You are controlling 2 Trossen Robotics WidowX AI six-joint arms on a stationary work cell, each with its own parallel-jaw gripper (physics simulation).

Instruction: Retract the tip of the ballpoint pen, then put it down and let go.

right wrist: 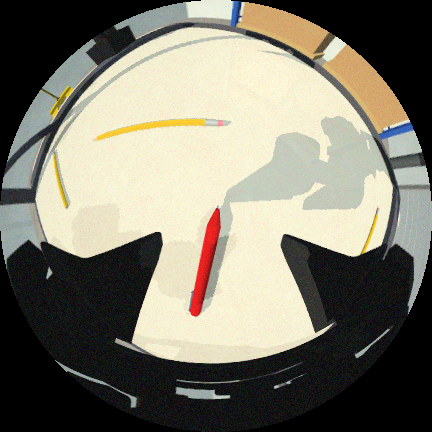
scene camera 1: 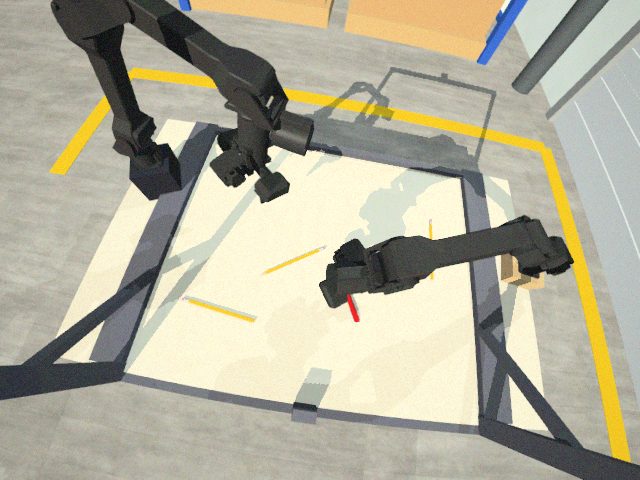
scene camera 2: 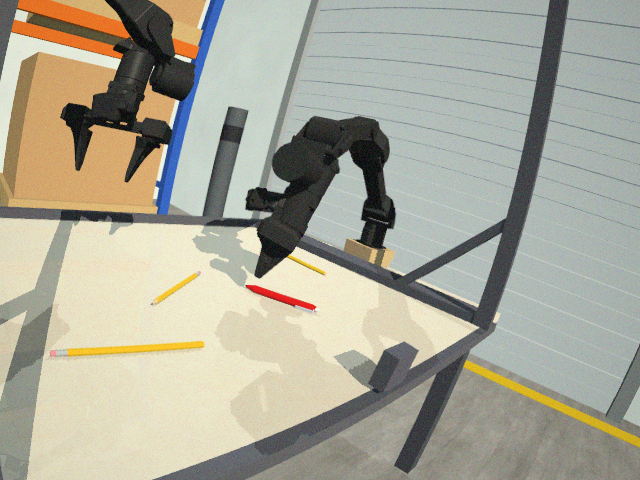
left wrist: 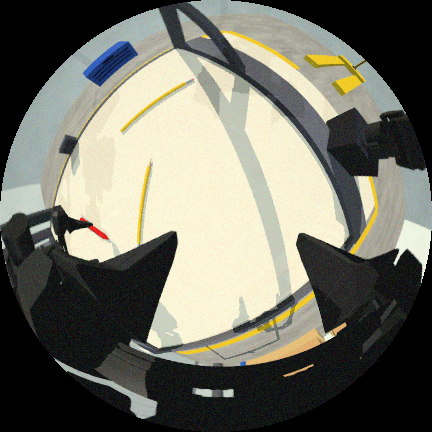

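Where they show: left gripper, between the fingertips: [scene camera 1: 251, 189] [scene camera 2: 101, 176] [left wrist: 240, 238]; right gripper, between the fingertips: [right wrist: 224, 240] [scene camera 2: 262, 271] [left wrist: 94, 242]; left arm's base, origin of its link: [scene camera 1: 149, 160] [left wrist: 368, 140]; right arm's base, origin of its link: [scene camera 2: 371, 244].
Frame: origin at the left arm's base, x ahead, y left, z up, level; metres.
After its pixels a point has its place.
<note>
The red ballpoint pen [scene camera 1: 353, 311] @(x 0.424, y -0.500, z -0.094 m) [scene camera 2: 281, 297] @(x 0.419, y -0.468, z -0.097 m) [left wrist: 95, 229] @(x 0.419, y -0.448, z -0.097 m) [right wrist: 206, 261] @(x 0.424, y -0.451, z -0.094 m) lies flat on the cream table [scene camera 1: 413, 361] @(x 0.533, y -0.656, z -0.106 m) [scene camera 2: 129, 413] @(x 0.017, y -0.475, z -0.106 m). In the right wrist view its tapered end points up the picture with a small grey tip at its point, and its clip is near the bottom end. My right gripper [right wrist: 224, 240] @(x 0.431, y -0.421, z -0.069 m) is open above the pen, which shows between its fingers and apart from both. In scene camera 1 the right gripper hides part of the pen. My left gripper [scene camera 2: 102, 175] @(x 0.249, y -0.184, z 0.042 m) [left wrist: 240, 238] @(x 0.249, y -0.184, z 0.042 m) is open and empty, high over the far left of the table, well away from the pen.
Three yellow pencils lie on the table: one pencil [scene camera 1: 294, 260] @(x 0.315, y -0.331, z -0.100 m) [scene camera 2: 175, 288] @(x 0.298, y -0.335, z -0.101 m) [right wrist: 150, 126] @(x 0.328, y -0.331, z -0.102 m) near the middle, another pencil [scene camera 1: 222, 311] @(x 0.114, y -0.415, z -0.100 m) [scene camera 2: 129, 349] @(x 0.099, y -0.408, z -0.101 m) toward the lower left, and a third pencil [scene camera 2: 307, 265] @(x 0.687, y -0.430, z -0.102 m) under the right arm in scene camera 1. A dark block [scene camera 2: 395, 366] @(x 0.222, y -0.675, z -0.061 m) stands at the table's edge.
</note>
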